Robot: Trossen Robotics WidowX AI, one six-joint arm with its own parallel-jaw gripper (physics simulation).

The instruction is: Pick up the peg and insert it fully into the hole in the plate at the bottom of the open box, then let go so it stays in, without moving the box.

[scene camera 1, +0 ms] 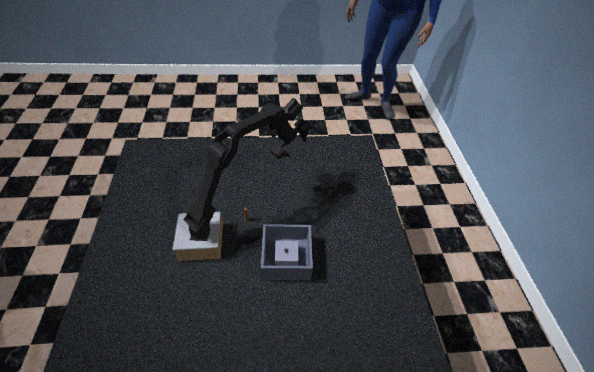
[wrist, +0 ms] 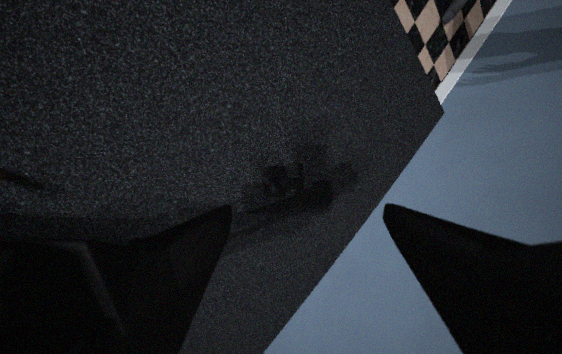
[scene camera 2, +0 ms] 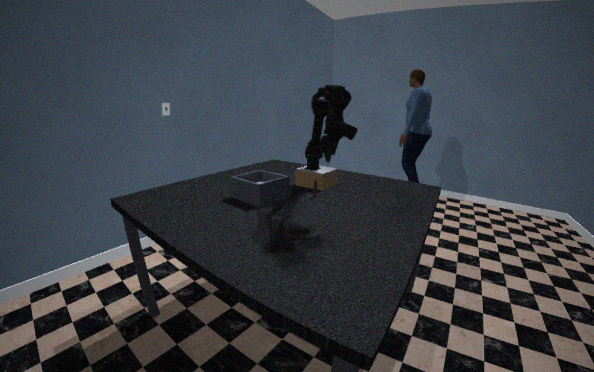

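Where they show: gripper, fingertip midpoint: [scene camera 1: 297, 149] [wrist: 306, 212] [scene camera 2: 330, 158]; arm's base, link origin: [scene camera 1: 200, 233] [scene camera 2: 312, 168].
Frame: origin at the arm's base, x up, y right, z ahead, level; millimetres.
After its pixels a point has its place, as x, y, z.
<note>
A small orange-brown peg [scene camera 1: 245, 214] {-42, -133, 154} [scene camera 2: 315, 188] {-48, -143, 158} stands upright on the dark table, near the arm's base. The grey open box [scene camera 1: 287, 272] {-25, 129, 347} [scene camera 2: 272, 194] {-52, -61, 352} stands beside it; in scene camera 1 a pale square plate [scene camera 1: 286, 258] {-32, 68, 340} with a dark hole [scene camera 1: 286, 251] {-51, 27, 338} lies on its bottom. My gripper [scene camera 1: 295, 143] {144, -353, 357} [wrist: 306, 212] {144, -353, 357} is open and empty, high above the table and well away from both peg and box. In the wrist view its fingertips stand wide apart. A faint dark reddish streak shows at that view's left edge; I cannot tell what it is.
The arm's base stands on a block [scene camera 1: 180, 237] [scene camera 2: 316, 180] with a white top, beside the peg and box. The arm's shadow falls on the table [scene camera 1: 200, 320] {-90, 298, 53} [scene camera 2: 345, 280] {-90, -590, 605}. A person [scene camera 1: 377, 50] [scene camera 2: 419, 112] stands beyond the table's edge.
</note>
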